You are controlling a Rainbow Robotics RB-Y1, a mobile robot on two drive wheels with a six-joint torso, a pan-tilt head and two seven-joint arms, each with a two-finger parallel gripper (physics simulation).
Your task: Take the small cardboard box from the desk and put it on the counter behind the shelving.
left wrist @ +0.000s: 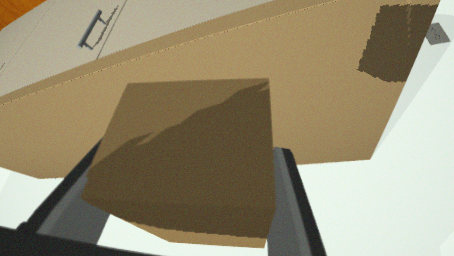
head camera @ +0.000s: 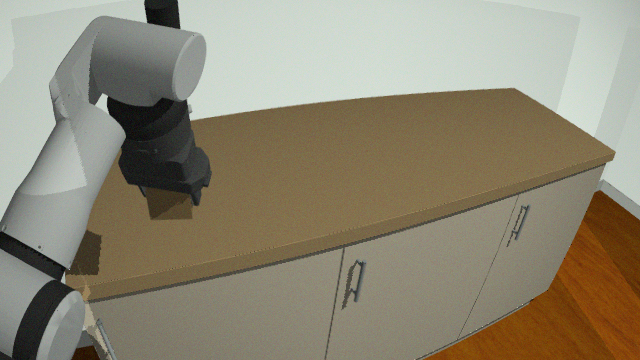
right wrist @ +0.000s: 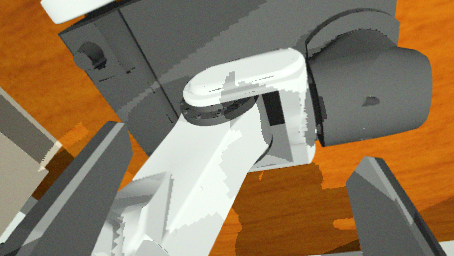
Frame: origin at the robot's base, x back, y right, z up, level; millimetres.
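Where they show: left gripper, fingertip midpoint: (left wrist: 203, 149) (head camera: 172, 195); right gripper, fingertip midpoint: (right wrist: 243, 154).
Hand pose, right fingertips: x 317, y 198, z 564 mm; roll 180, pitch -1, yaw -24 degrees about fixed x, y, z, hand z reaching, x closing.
Note:
Each offset is from my right fingertips to the top centre of the thing. "pt": to the spot under its first point. Level surfaces: height alone.
The small cardboard box {dx -722, dy -123, dz +619 mm} (head camera: 169, 209) (left wrist: 200, 180) is brown, with shadow across part of it. My left gripper (head camera: 170, 197) (left wrist: 203, 149) is shut on it, one finger on each side. The box hangs over the left part of the brown counter top {dz +347 mm} (head camera: 375, 150) (left wrist: 320, 105), in from the front edge. A dark shadow lies on the counter at the left in the head camera; the box appears raised above the surface, though the height is hard to judge. My right gripper (right wrist: 243, 154) is open and empty, over the robot's own base and the floor. The shelving and desk cannot be made out.
Pale cabinet doors (head camera: 430, 265) with bar handles {pt dx -828, dy +281, dz +183 mm} (head camera: 360, 281) are under the counter. A white wall (head camera: 350, 45) stands behind it. Wooden floor {dz -563 mm} (head camera: 595, 270) (right wrist: 285, 215) shows at the right. The robot's dark base (right wrist: 210, 35) lies below the right wrist.

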